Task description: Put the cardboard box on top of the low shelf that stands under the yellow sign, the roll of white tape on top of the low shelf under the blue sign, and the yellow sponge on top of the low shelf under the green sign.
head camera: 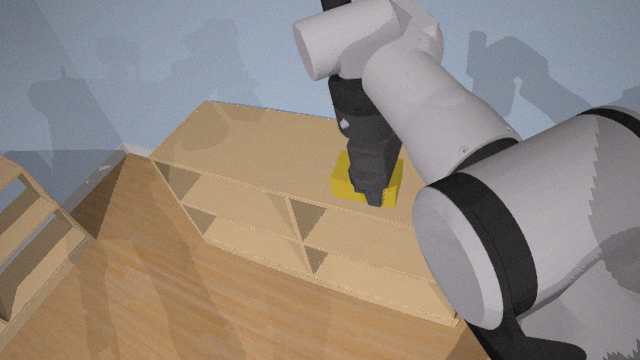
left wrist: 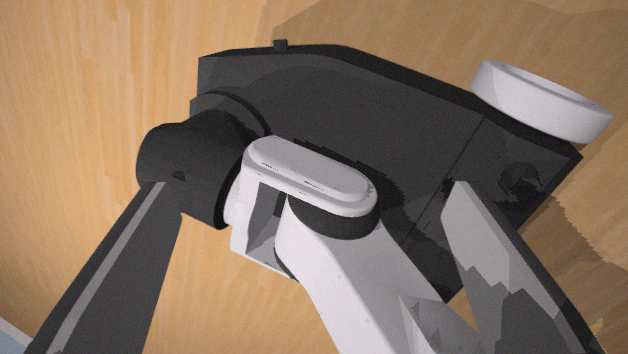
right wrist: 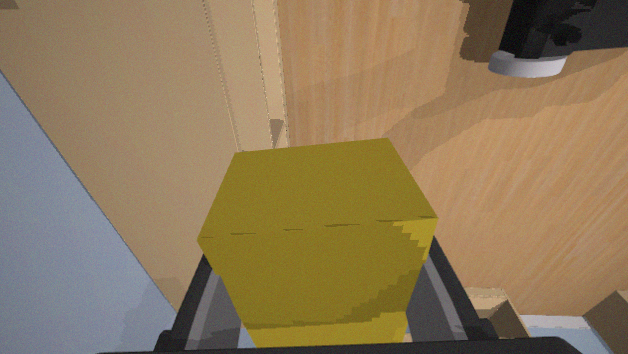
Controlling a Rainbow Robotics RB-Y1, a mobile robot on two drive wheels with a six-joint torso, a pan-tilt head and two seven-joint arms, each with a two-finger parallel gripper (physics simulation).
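Frame: origin at the robot's base, x ahead, y left, z up, level; metres.
Where they show: left gripper, fingertip midpoint: [left wrist: 313,200]; right gripper, fingertip midpoint: [head camera: 381,187] [right wrist: 318,205].
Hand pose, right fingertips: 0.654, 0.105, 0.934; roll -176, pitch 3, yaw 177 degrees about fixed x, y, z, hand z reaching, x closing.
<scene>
After its pixels a point has its place, as x, y, z.
The yellow sponge [head camera: 340,182] {0.621, 0.160, 0.968} [right wrist: 320,190] {0.651, 0.076, 0.958} is a thick yellow block held between the fingers of my right gripper [head camera: 375,202] {0.654, 0.105, 0.934} [right wrist: 320,250] {0.654, 0.105, 0.934}, which is shut on it. In the head view it overlaps the top of a low wooden shelf [head camera: 280,142] {1.052, 0.540, 0.611} [right wrist: 150,150] {1.004, 0.241, 0.611}; any gap beneath it cannot be judged. My left gripper [left wrist: 313,200] {-0.227, 0.268, 0.559} is open and empty, with its fingers wide apart over the robot's own base. The cardboard box, the white tape and the coloured signs do not show.
A second wooden shelf unit [head camera: 45,286] {0.322, 1.771, 0.057} stands at the left edge of the head view. A blue wall [head camera: 280,60] {1.265, 0.594, 0.808} [right wrist: 45,200] {1.244, 0.314, 0.662} runs behind the low shelf. The robot's dark base [left wrist: 350,110] {-0.263, 0.157, 0.170} and a white wheel [left wrist: 530,107] [right wrist: 527,67] are on the wooden floor [head camera: 165,300] {0.539, 1.068, 0.001}.
</scene>
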